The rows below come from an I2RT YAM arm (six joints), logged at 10 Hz.
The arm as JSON. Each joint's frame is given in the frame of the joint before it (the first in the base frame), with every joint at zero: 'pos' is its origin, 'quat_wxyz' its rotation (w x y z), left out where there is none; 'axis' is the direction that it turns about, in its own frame. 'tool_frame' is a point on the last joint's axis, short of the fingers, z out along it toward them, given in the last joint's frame.
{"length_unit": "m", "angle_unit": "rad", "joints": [
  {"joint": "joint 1", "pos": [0.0, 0.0, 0.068], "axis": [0.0, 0.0, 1.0]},
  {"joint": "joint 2", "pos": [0.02, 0.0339, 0.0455], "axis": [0.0, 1.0, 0.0]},
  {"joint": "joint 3", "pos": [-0.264, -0.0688, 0.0], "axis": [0.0, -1.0, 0.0]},
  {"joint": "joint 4", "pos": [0.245, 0.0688, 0.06], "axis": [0.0, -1.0, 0.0]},
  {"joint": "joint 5", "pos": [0.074, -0.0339, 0.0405], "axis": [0.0, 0.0, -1.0]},
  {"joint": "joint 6", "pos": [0.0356, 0.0, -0.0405], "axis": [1.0, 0.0, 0.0]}
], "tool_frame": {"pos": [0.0, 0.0, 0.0], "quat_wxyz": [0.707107, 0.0, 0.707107, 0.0]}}
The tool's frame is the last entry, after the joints.
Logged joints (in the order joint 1, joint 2, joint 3, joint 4, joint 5, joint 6), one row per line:
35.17 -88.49 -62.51 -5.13 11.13 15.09
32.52 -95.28 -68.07 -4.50 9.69 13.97
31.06 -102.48 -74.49 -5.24 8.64 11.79
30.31 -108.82 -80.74 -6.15 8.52 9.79
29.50 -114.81 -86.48 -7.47 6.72 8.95
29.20 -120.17 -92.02 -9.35 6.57 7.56
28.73 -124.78 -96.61 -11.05 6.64 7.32
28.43 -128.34 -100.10 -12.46 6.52 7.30
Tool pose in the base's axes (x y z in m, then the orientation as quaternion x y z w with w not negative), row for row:
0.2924 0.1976 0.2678 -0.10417 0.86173 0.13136 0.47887
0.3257 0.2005 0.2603 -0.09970 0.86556 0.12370 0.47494
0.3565 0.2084 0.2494 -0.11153 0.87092 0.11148 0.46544
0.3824 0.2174 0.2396 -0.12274 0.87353 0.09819 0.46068
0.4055 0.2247 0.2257 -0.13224 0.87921 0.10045 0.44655
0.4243 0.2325 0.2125 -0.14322 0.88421 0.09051 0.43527
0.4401 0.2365 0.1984 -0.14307 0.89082 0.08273 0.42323
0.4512 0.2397 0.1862 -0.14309 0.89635 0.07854 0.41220
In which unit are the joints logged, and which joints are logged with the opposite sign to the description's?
The joints are logged in degrees. Opposite sign: joint 2, joint 3.
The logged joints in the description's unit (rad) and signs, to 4 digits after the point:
0.6138 1.5444 1.0910 -0.0895 0.1943 0.2634
0.5676 1.6629 1.1880 -0.0785 0.1691 0.2438
0.5421 1.7886 1.3001 -0.0915 0.1508 0.2058
0.5290 1.8993 1.4092 -0.1073 0.1487 0.1709
0.5149 2.0038 1.5094 -0.1304 0.1173 0.1562
0.5096 2.0974 1.6061 -0.1632 0.1147 0.1319
0.5014 2.1778 1.6862 -0.1929 0.1159 0.1278
0.4962 2.2400 1.7471 -0.2175 0.1138 0.1274

